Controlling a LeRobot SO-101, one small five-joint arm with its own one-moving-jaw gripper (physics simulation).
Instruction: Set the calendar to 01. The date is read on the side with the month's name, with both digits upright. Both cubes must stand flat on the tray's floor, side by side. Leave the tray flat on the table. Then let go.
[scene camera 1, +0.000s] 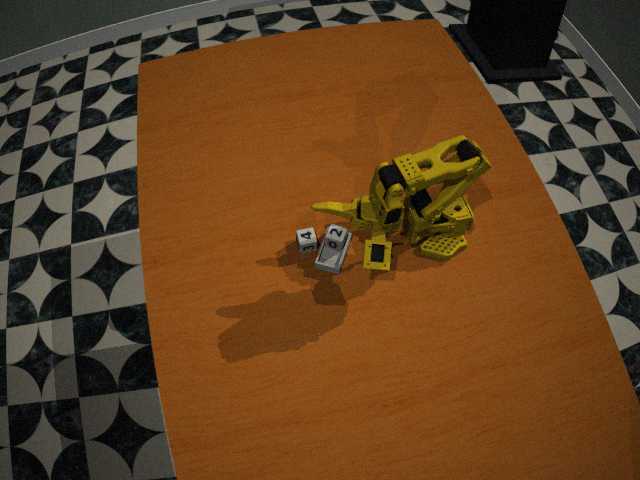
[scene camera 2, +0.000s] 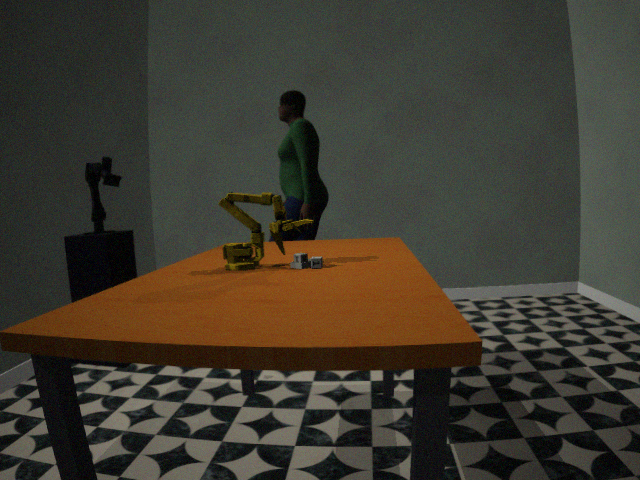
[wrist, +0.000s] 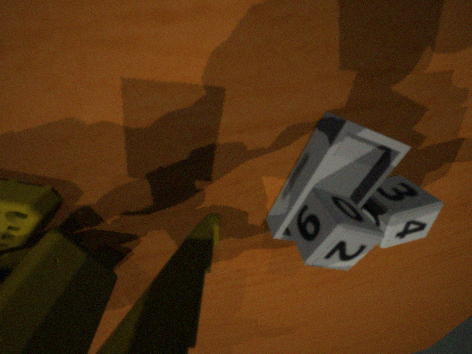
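The grey tray is on the table. A pale cube is at one end of it, sticking up above the rim. Its 0, 2 and a 6 or 9 show in the wrist view; whether it sits flat is unclear. The second cube is outside, beside the tray, showing 3 and 4. The month's name is not readable. My gripper is fully open and empty, above and on the arm-base side of the tray. One jaw shows in the wrist view.
The yellow arm base stands on the orange table, right of the tray in scene camera 1. A flat yellow perforated piece lies beside the base. A person stands behind the table.
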